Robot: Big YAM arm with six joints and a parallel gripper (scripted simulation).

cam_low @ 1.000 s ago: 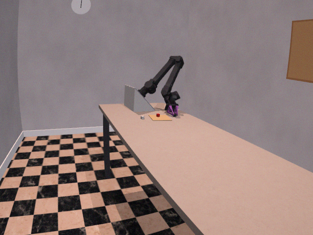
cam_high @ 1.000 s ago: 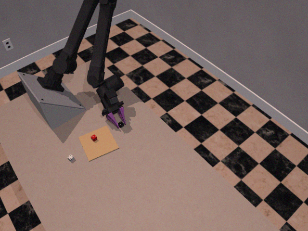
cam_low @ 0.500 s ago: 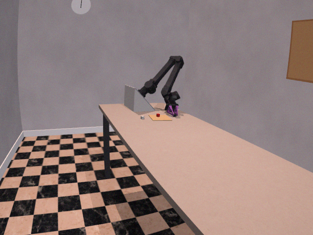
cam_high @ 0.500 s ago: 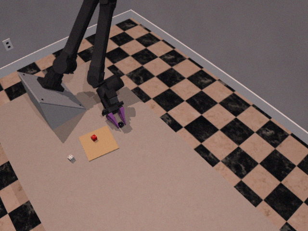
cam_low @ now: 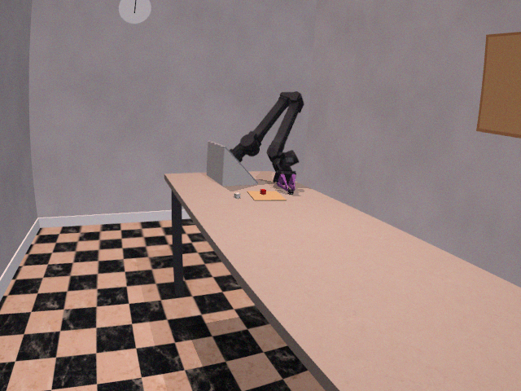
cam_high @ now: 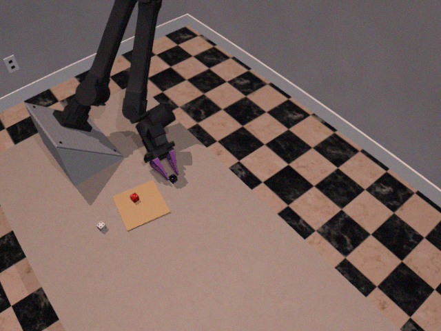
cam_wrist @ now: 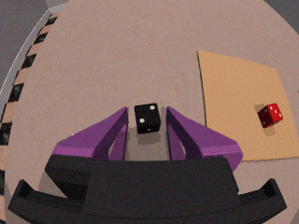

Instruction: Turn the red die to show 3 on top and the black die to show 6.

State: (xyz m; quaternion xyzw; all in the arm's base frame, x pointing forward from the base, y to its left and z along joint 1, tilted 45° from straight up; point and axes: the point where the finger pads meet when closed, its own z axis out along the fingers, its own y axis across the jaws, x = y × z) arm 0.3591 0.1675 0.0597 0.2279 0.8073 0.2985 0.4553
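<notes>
The black die lies 10 mm below my hand and 10 mm ahead of it. The rest, counted from my hand: orange mat: 130 mm to the right, 20 mm below, 20 mm ahead; white die: 270 mm to the right, 20 mm ahead, 10 mm below; red die: 140 mm to the right, 10 mm below, 10 mm behind.
</notes>
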